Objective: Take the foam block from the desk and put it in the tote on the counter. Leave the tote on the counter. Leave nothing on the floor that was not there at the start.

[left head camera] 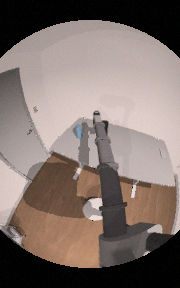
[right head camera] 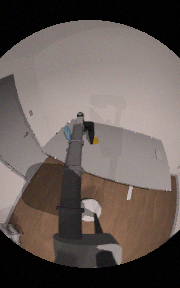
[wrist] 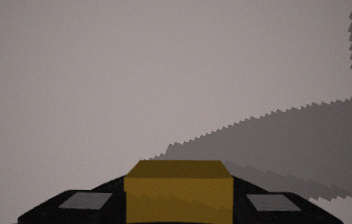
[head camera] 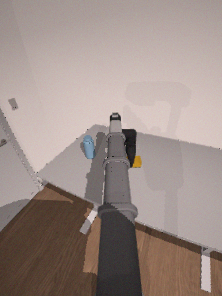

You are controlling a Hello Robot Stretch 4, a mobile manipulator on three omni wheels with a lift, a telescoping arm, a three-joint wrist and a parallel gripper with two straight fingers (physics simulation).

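Seen in the pictures: gripper, between the fingertips: [right head camera: 91, 141] [wrist: 179, 187]; robot's base, origin of its link: [left head camera: 94, 208] [right head camera: 88, 209].
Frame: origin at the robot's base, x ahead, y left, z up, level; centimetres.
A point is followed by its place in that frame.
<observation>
The yellow foam block [head camera: 137, 162] @[y -13.1, x 68.8, z 96.4 cm] [right head camera: 95, 141] @[y -13.3, x 68.7, z 95.5 cm] [wrist: 179, 200] @[y -7.9, x 71.7, z 96.8 cm] is at the desk [head camera: 200, 180] @[y -49.4, x 55.8, z 92.3 cm] [left head camera: 145, 157] @[y -53.7, x 44.4, z 92.3 cm] [right head camera: 135, 162] @[y -50.2, x 40.8, z 92.3 cm]. In the wrist view it stands square between the two black fingers, with a finger against each side. My gripper [head camera: 133, 164] @[y -8.7, x 71.6, z 92.4 cm] [right head camera: 92, 141] @[y -8.7, x 71.6, z 92.4 cm] [wrist: 179, 187] @[y -8.7, x 71.6, z 92.4 cm] is shut on it, low over the desk; whether the block touches the desk top is hidden. In the head camera the arm covers part of the gripper and block. The tote and the counter do not show in these views.
A blue bottle [head camera: 89, 147] @[y 17.3, x 77.0, z 102.9 cm] [left head camera: 78, 131] @[y 17.6, x 77.0, z 102.1 cm] [right head camera: 67, 132] @[y 16.7, x 77.2, z 103.0 cm] stands on the desk, left of the arm. A round white object [left head camera: 93, 209] @[y 2.9, x -1.0, z 18.7 cm] [right head camera: 91, 209] @[y -5.2, x 0.4, z 18.7 cm] is on the floor by the arm's base. A wall runs behind the desk, and a grey door [left head camera: 12, 115] @[y 122.8, x 93.5, z 132.5 cm] [right head camera: 10, 125] @[y 124.2, x 90.5, z 122.5 cm] is at the left.
</observation>
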